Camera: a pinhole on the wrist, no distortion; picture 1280 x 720 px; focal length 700.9 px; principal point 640.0 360.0 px. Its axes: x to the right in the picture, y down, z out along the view. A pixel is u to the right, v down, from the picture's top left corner.
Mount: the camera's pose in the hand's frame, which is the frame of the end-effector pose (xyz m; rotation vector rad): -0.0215 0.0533 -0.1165 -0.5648 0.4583 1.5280
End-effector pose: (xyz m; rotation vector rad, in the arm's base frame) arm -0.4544 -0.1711 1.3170 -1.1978 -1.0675 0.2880
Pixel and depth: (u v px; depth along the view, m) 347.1 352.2 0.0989
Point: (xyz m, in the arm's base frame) -0.4314 -0.1661 1.2344
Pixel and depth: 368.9 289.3 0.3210
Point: -0.5807 0.0116 1.1767
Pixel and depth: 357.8 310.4 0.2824
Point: -0.5610 -0.0242 1.1860
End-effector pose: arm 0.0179 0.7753 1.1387 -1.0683 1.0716 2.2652
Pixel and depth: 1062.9 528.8 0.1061
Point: -0.0207 0.6125 1.2295
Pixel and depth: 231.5 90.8 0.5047
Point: -0.3701 1.0706 1.2878
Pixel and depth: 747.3 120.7 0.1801
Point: -0.1233 0.6714 1.2097
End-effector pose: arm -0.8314 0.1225 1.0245 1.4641 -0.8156 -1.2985
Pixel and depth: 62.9 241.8 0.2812
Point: -1.0680 0.0476 1.0741
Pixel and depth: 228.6 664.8 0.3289
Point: -1.1047 0.2103 1.1846
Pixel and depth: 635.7 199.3 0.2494
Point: -0.8865 0.0249 1.2174
